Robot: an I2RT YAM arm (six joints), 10 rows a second.
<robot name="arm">
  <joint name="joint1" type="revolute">
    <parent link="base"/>
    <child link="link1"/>
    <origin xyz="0 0 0.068" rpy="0 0 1.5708"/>
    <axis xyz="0 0 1"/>
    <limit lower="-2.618" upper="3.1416"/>
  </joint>
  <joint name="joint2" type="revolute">
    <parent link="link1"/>
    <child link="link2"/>
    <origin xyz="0.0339 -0.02 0.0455" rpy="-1.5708 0 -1.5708"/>
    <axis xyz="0 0 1"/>
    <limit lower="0" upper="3.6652"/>
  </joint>
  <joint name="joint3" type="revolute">
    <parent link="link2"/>
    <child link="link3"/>
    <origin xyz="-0.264 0 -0.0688" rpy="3.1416 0 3.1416"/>
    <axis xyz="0 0 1"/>
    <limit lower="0" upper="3.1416"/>
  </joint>
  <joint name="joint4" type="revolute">
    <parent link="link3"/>
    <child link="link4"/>
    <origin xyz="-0.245 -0.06 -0.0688" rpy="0 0 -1.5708"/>
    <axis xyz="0 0 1"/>
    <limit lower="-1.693" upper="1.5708"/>
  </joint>
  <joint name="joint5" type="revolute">
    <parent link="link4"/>
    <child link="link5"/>
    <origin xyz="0.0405 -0.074 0.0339" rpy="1.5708 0 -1.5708"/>
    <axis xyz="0 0 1"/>
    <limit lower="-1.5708" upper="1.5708"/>
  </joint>
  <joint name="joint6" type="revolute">
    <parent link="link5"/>
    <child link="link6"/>
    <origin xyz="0.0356 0 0.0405" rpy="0 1.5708 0"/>
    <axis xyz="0 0 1"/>
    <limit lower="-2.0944" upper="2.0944"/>
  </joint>
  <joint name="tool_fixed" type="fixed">
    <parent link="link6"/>
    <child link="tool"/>
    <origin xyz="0 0 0" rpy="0 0 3.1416"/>
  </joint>
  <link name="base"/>
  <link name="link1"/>
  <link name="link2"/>
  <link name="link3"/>
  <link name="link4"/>
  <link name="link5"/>
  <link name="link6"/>
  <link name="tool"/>
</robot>
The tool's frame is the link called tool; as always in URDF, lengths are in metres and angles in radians.
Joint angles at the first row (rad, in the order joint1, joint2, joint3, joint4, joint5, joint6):
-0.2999, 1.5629, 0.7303, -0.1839, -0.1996, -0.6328
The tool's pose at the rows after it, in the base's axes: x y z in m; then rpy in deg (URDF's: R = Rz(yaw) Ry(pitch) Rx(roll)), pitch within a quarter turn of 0, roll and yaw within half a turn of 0:
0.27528, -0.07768, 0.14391, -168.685, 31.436, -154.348
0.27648, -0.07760, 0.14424, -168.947, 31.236, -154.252
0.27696, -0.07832, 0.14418, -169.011, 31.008, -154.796
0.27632, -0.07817, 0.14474, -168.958, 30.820, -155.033
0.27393, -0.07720, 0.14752, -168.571, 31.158, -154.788
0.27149, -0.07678, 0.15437, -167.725, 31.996, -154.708
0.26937, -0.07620, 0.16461, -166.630, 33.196, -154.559
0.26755, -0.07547, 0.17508, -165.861, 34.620, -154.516
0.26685, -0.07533, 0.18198, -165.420, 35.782, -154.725
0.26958, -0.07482, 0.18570, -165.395, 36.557, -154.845
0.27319, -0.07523, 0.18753, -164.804, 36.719, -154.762
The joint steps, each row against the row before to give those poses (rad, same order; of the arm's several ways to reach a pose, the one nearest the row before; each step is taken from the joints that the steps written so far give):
-0.0005, 0.0078, 0.0092, -0.0097, -0.0059, -0.0019
0.0012, 0.0047, 0.0077, -0.0087, -0.0019, -0.0022
-0.0012, 0.0030, 0.0035, -0.0030, 0.0057, 0.0058
0.0005, -0.0037, -0.0006, -0.0044, 0.0050, 0.0029
0.0008, -0.0185, -0.0073, -0.0029, 0.0002, -0.0001
-0.0009, -0.0305, -0.0028, -0.0075, 0.0024, 0.0051
0.0001, -0.0383, 0.0041, -0.0145, 0.0023, 0.0078
0.0002, -0.0362, 0.0071, -0.0154, -0.0031, 0.0108
-0.0007, -0.0213, 0.0062, -0.0060, -0.0029, 0.0116
0.0043, 0.0005, 0.0129, -0.0001, -0.0031, 0.0108
0.0033, 0.0092, 0.0135, 0.0041, 0.0083, 0.0039

